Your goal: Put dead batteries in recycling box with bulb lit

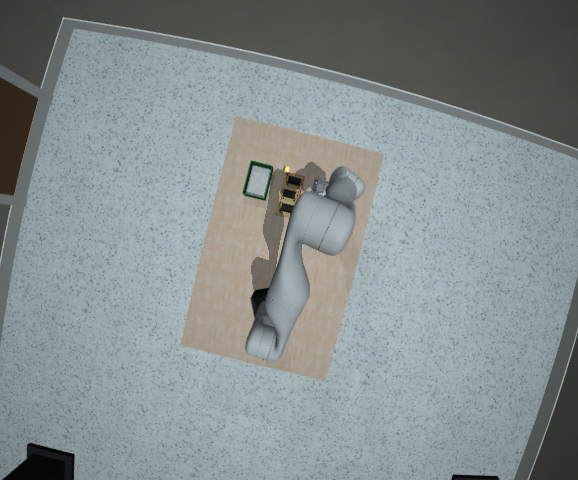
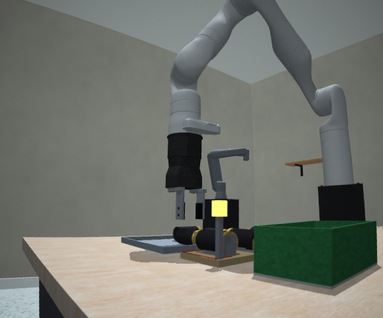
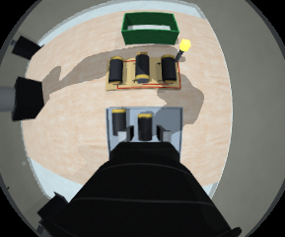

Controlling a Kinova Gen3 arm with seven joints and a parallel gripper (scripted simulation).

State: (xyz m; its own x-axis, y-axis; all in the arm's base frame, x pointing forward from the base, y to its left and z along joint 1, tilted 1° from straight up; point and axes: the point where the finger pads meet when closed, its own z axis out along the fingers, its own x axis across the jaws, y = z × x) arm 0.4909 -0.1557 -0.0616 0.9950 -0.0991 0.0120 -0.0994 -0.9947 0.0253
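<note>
My gripper is now 70 mm above the grey tray, 40 mm to the left of it and 10 mm past it. From my hand the other things lie so: green recycling box 290 mm to the left, 60 mm below, 50 mm ahead.
</note>
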